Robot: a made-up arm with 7 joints.
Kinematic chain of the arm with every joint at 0, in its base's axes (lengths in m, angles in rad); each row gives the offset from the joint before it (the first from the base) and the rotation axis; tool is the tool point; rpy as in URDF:
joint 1: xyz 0 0 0.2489 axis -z
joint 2: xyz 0 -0.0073 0.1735 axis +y
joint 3: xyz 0 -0.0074 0.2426 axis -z
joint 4: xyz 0 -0.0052 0.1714 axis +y
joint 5: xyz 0 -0.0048 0.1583 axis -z
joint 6: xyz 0 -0.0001 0.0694 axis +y
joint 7: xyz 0 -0.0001 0.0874 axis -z
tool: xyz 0 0 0 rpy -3.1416 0 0
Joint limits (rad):
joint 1: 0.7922..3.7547
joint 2: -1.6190..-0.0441
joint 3: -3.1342..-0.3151
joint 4: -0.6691..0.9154
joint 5: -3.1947..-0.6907
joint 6: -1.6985..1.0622
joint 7: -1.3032..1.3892
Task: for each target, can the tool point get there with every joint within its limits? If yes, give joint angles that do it. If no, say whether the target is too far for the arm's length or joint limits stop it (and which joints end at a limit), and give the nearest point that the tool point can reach.
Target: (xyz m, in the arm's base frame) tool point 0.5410 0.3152 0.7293
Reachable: yes | joints 2.6747 -0.9407 -0.5728 -0.3674 -1.7264 0.7003 1.1171
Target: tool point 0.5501 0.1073 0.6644
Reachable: yes | joints 2.7621 -1.4249 -0.7731 0.5368 -2.9487 -1.3893 0.9440
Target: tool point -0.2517 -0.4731 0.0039
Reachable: no: joint limits stop it (at a limit: joint 1, joint 2, joint 4) | nearest point 0.2935 -0.4271 0.2506 | short by 0.600 m
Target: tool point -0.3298 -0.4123 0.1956
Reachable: no: joint limits stop it (at a limit: joint 1, joint 2, joint 4) | nearest point 0.2756 -0.4366 0.3095 | short by 0.616 m
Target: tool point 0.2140 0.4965 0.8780
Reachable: yes | joints 2.0680 -1.0672 -2.6291 -0.4328 -1.2635 -0.3503 -0.6787
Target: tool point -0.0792 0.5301 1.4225
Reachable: no: too far | nearest point -0.0509 0.3408 1.0654 | short by 0.405 m
